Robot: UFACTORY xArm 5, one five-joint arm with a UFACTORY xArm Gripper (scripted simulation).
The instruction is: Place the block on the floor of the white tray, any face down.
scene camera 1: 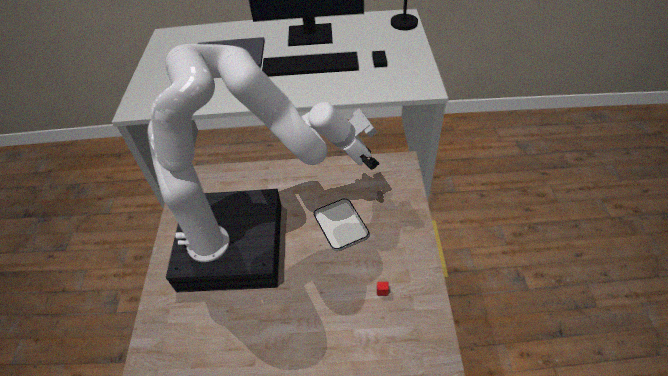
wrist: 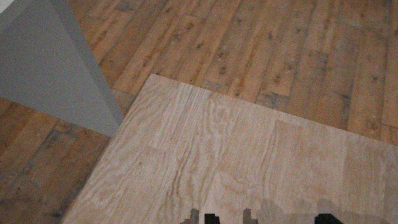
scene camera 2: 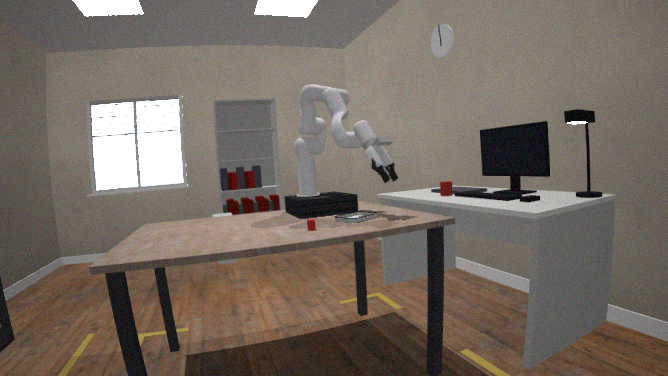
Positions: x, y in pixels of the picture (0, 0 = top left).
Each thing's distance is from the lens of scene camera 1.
white tray (scene camera 1: 341, 224): 1.39 m
